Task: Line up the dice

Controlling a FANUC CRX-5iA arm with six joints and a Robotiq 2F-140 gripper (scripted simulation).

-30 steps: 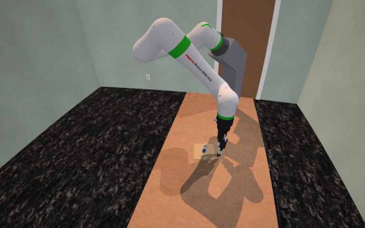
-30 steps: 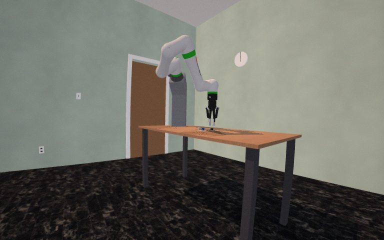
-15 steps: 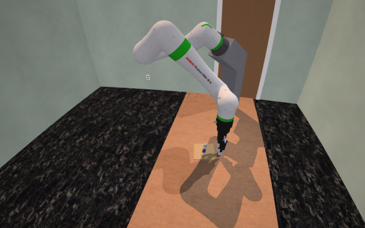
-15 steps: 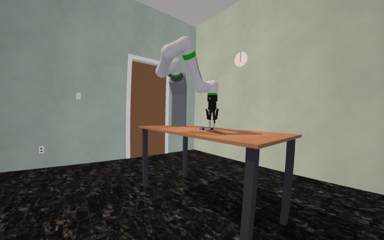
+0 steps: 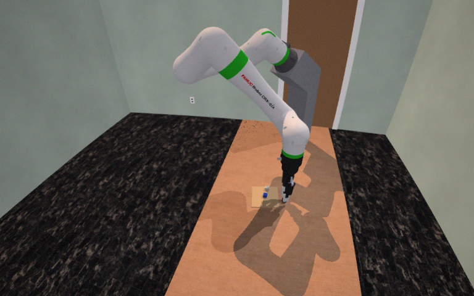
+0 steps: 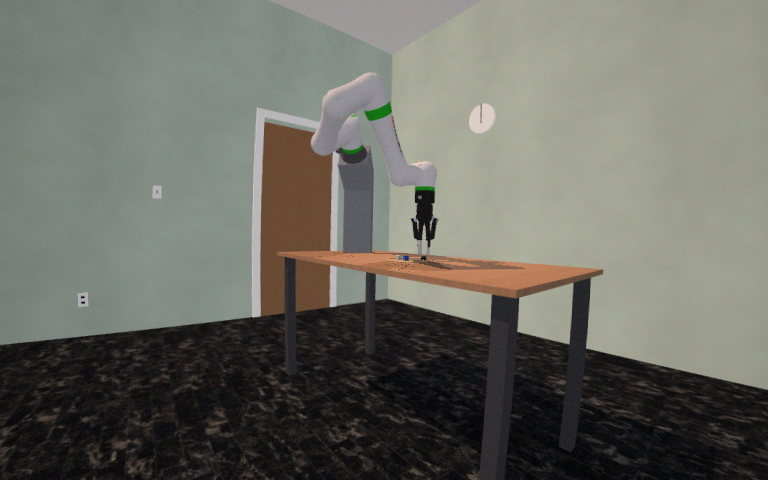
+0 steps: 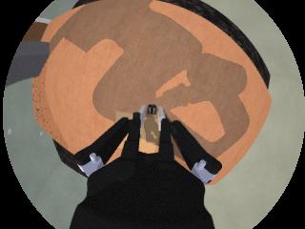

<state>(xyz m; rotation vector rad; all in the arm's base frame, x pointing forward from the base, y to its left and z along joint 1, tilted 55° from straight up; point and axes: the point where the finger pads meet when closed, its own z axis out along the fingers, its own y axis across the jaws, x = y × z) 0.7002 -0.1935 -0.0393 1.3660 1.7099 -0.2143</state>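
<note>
Now: hand 5 cm above the black die. Round my hand: tan mat (5 cm behind, 9 cm to the right, 6 cm below); blue die (5 cm behind, 9 cm to the right, 5 cm below); white die (9 cm behind, 7 cm to the right, 5 cm below).
</note>
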